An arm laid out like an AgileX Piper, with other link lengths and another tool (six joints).
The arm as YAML. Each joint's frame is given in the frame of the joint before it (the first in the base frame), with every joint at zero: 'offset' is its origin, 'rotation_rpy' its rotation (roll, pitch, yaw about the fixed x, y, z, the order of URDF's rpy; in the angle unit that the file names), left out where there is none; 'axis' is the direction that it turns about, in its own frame. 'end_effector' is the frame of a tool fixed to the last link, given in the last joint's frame.
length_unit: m
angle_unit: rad
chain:
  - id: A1
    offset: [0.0, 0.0, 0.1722]
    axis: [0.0, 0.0, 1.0]
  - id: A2
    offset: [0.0, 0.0, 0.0]
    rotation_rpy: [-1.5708, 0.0, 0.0]
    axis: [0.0, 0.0, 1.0]
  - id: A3
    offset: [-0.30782, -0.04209, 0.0]
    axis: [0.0, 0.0, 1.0]
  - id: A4
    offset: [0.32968, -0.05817, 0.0]
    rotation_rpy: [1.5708, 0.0, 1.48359]
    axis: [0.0, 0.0, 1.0]
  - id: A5
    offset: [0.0, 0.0, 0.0]
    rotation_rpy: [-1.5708, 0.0, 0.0]
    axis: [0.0, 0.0, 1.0]
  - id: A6
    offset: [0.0, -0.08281, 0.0]
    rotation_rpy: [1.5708, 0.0, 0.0]
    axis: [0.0, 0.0, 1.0]
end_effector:
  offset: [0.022, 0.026, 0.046]
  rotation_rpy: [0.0, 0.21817, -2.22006]
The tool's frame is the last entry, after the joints.
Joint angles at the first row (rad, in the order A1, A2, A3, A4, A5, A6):
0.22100 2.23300 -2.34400 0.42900 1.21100 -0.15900
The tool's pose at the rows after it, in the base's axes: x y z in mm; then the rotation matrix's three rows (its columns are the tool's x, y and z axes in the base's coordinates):
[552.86 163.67 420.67], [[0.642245 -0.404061 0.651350], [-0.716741 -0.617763 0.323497], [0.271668 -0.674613 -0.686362]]
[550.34 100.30 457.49], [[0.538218 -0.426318 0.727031], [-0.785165 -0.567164 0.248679], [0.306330 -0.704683 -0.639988]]
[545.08 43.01 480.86], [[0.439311 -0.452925 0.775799], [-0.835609 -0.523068 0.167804], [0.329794 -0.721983 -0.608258]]
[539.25 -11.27 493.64], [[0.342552 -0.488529 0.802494], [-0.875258 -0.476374 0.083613], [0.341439 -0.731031 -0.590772]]
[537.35 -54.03 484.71], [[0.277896 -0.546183 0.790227], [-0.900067 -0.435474 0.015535], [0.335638 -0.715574 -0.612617]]
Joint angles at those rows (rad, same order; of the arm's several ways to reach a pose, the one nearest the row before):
0.15901 2.17198 -2.35596 0.42500 1.21398 -0.14100
0.04800 2.10703 -2.35705 0.42200 1.21403 -0.13899
-0.05600 2.06399 -2.35701 0.41900 1.21401 -0.13900
-0.15700 2.03998 -2.35697 0.41600 1.21399 -0.13601
-0.23400 2.03600 -2.32798 0.40500 1.21399 -0.13301

